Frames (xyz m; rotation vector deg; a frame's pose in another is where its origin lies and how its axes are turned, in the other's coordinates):
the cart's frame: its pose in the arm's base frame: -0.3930 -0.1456 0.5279 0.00 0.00 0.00
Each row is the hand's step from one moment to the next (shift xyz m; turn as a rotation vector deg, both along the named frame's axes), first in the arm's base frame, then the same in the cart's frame.
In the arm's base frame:
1: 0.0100 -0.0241 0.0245 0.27 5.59 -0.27
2: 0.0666 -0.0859 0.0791 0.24 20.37 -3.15
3: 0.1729 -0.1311 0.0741 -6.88 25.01 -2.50
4: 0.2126 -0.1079 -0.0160 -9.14 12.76 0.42
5: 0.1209 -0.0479 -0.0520 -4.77 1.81 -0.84
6: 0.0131 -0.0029 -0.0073 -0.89 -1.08 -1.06
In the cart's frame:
1: 0.0100 -0.0241 0.0245 0.27 5.59 -0.27
2: 0.0666 -0.0859 0.0791 0.24 20.37 -3.15
3: 0.1729 -0.1311 0.0741 -6.88 25.01 -2.50
4: 0.2126 -0.1079 -0.0160 -9.14 12.76 0.42
5: 0.1209 -0.0479 -0.0520 -4.77 1.81 -0.84
6: 0.0131 -0.0029 -0.0073 -0.89 -1.08 -1.06

